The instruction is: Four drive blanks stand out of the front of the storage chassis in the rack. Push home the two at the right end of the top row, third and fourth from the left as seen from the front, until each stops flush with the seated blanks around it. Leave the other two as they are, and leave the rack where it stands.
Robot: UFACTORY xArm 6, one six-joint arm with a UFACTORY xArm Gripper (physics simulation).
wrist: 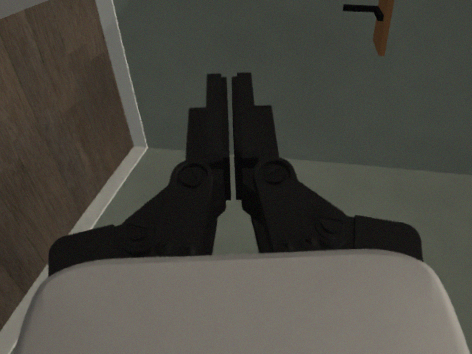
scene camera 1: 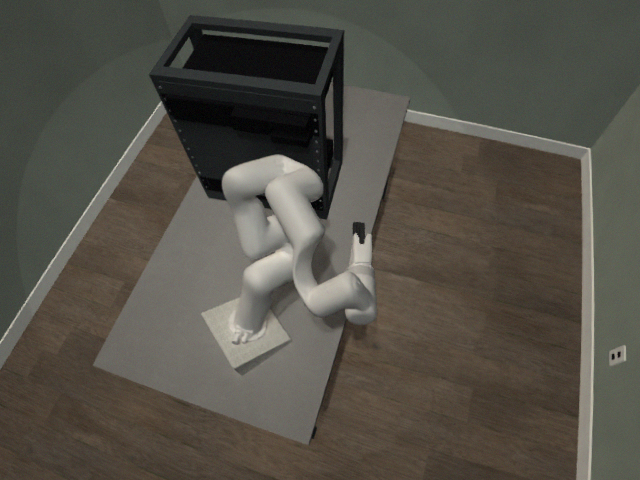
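Where they show: gripper, fingertip midpoint: (wrist: 229, 101) (scene camera 1: 358, 224); arm's base at its link origin: (scene camera 1: 247, 324).
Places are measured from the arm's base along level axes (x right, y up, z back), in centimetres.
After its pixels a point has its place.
Observation:
The black rack (scene camera 1: 330, 93) {z -74.1, x 13.3, y 33.5 cm} stands at the back of the grey platform in the scene view. Its front is very dark. Dark blocks (scene camera 1: 271, 119) {z -44.7, x 2.3, y 47.8 cm} stand out near the top of its front at the right; I cannot tell the separate drive blanks or the seated ones apart. The rack does not show in the wrist view. My gripper (scene camera 1: 358, 225) {z -27.2, x 30.5, y 30.0 cm} (wrist: 229, 101) {z -27.2, x 30.5, y 30.0 cm} is shut and empty, its two black fingers side by side with a thin gap. It is in front of the rack and to its right, near the platform's right edge, apart from the rack.
The grey platform (scene camera 1: 170, 289) carries the rack and the arm's pale base plate (scene camera 1: 219, 322) {z 2.1, x -8.2, y 3.1 cm}. The arm's white links fold in front of the rack's lower right part. A wall socket (scene camera 1: 617, 355) is at the far right. An orange-brown piece (wrist: 384, 30) shows on the wall in the wrist view.

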